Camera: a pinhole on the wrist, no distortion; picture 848 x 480 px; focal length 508.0 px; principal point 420.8 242.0 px. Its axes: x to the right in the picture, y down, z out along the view. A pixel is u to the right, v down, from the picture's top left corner.
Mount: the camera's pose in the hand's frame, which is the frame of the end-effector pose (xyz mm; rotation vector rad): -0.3 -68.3 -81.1 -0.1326 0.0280 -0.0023
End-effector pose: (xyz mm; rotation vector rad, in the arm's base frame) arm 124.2 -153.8 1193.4 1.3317 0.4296 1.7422
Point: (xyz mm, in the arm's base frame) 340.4 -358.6 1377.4
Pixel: 330 447
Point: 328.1 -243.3 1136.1
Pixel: 181 153
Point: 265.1 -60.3 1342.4
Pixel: 726 301
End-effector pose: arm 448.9 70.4 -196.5 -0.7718 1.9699 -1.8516
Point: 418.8 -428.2 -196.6
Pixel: 742 249
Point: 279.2 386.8 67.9
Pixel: behind the camera
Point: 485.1 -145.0 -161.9
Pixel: 594 224
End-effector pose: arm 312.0 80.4 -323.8 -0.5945 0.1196 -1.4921
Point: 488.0 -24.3 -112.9
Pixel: 683 391
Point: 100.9 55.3 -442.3
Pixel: behind the camera
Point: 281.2 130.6 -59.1
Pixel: 447 40
